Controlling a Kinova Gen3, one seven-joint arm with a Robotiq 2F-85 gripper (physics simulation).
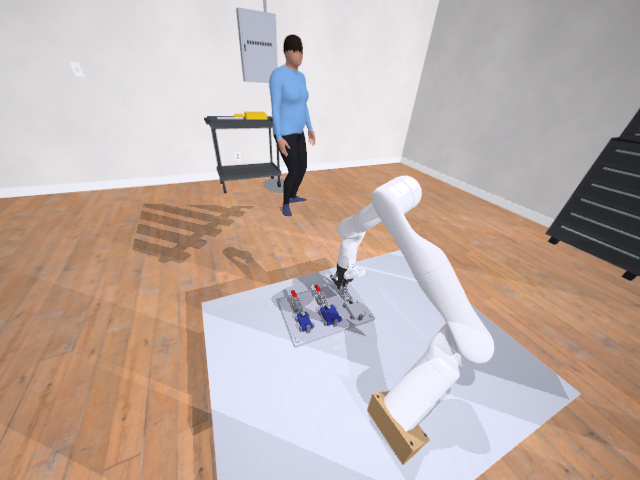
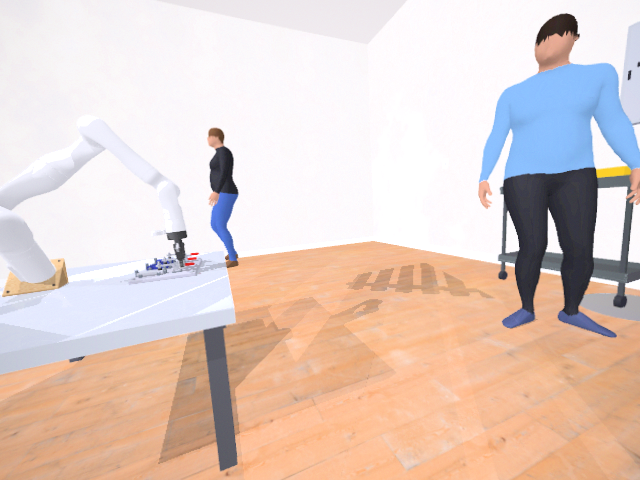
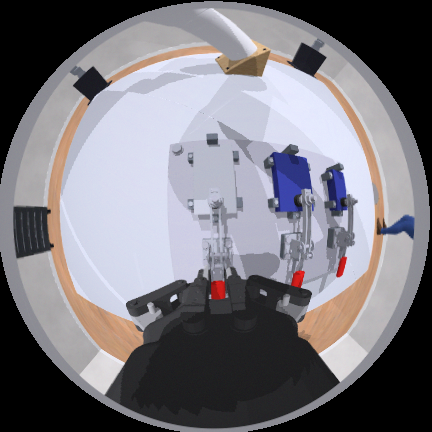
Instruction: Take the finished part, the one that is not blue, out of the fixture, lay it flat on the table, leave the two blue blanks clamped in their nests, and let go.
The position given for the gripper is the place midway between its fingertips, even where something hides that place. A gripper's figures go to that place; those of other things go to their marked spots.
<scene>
The gripper point(image 3: 216, 270): 0.17 m from the lens. A blue blank point(image 3: 290, 173) is 0.18 m from the lens. A finished part point(image 3: 213, 166): 0.16 m from the lens. A fixture point(image 3: 254, 230): 0.17 m from the lens.
</scene>
